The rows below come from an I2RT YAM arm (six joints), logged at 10 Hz.
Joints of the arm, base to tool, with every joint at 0 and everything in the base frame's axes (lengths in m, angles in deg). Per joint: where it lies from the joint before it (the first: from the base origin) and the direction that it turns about. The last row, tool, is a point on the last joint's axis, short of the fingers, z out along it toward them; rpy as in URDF.
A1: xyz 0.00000 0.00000 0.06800 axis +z
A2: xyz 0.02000 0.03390 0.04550 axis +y
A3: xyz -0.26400 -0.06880 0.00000 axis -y
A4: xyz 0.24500 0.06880 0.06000 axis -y
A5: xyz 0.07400 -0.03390 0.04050 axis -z
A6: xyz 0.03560 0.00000 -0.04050 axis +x
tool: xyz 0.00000 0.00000 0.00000 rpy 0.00 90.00 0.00
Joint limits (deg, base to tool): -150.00..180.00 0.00..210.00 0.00..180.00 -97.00..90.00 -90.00..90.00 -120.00..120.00
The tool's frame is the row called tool.
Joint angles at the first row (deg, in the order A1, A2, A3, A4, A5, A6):
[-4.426 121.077 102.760 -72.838 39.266 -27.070]
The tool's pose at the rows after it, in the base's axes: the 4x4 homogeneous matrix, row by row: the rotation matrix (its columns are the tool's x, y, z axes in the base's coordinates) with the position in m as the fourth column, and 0 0 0 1 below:
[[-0.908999 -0.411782 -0.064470 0.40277], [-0.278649 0.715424 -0.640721 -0.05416], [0.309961 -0.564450 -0.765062 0.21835], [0 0 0 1]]
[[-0.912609 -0.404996 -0.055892 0.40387], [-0.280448 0.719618 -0.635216 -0.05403], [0.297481 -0.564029 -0.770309 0.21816], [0 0 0 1]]
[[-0.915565 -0.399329 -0.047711 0.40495], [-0.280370 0.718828 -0.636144 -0.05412], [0.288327 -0.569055 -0.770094 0.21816], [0 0 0 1]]
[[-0.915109 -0.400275 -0.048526 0.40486], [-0.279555 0.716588 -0.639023 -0.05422], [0.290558 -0.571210 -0.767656 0.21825], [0 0 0 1]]
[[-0.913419 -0.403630 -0.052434 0.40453], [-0.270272 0.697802 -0.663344 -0.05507], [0.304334 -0.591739 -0.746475 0.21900], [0 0 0 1]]
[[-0.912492 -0.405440 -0.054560 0.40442], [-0.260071 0.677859 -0.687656 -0.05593], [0.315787 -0.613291 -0.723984 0.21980], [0 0 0 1]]
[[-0.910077 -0.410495 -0.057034 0.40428], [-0.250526 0.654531 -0.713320 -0.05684], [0.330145 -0.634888 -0.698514 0.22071], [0 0 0 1]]
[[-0.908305 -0.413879 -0.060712 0.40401], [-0.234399 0.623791 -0.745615 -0.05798], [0.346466 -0.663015 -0.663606 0.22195], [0 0 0 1]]
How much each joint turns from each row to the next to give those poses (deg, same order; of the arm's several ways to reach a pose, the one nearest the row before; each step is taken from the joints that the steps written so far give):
[0.000 -0.001 -0.002 0.045 0.809 0.023]
[0.000 0.001 0.004 0.610 -0.459 0.021]
[0.000 0.000 -0.001 0.612 0.022 -0.022]
[0.000 -0.001 -0.001 -0.043 0.218 -0.022]
[0.000 0.002 0.002 -0.153 1.858 -0.021]
[0.001 -0.002 -0.003 -0.022 1.902 0.000]
[-0.001 0.001 0.003 -0.045 2.076 -0.175]
[0.000 0.001 0.000 -0.108 2.732 0.022]

